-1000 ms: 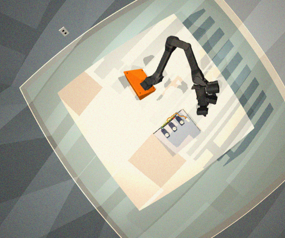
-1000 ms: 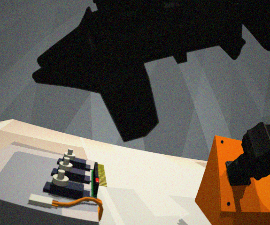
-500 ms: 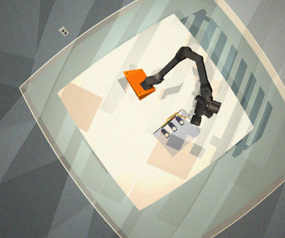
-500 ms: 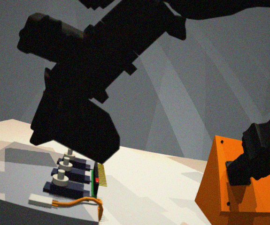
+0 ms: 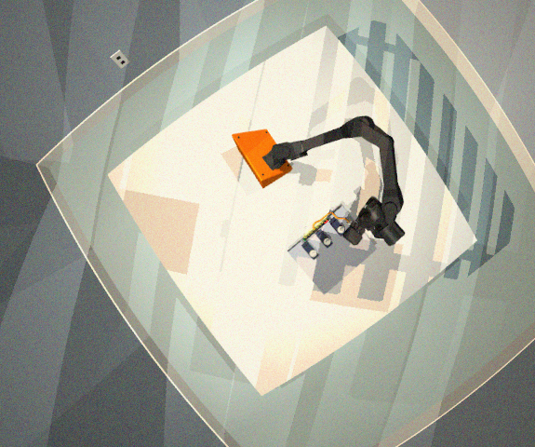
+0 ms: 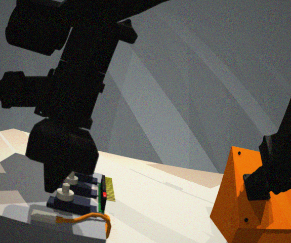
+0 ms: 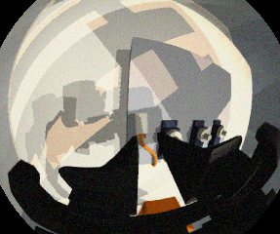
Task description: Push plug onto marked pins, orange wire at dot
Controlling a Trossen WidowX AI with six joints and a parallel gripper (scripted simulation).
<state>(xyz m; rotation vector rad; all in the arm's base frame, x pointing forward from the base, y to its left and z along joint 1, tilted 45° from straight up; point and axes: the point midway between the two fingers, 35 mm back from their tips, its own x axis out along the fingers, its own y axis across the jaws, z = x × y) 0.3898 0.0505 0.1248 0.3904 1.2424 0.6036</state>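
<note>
My gripper tip is 80 mm past the red band, 90 mm to the left of it and 30 mm above it. Round my gripper tip: holder plate 80 mm ahead, 130 mm to the right, 80 mm below.
</note>
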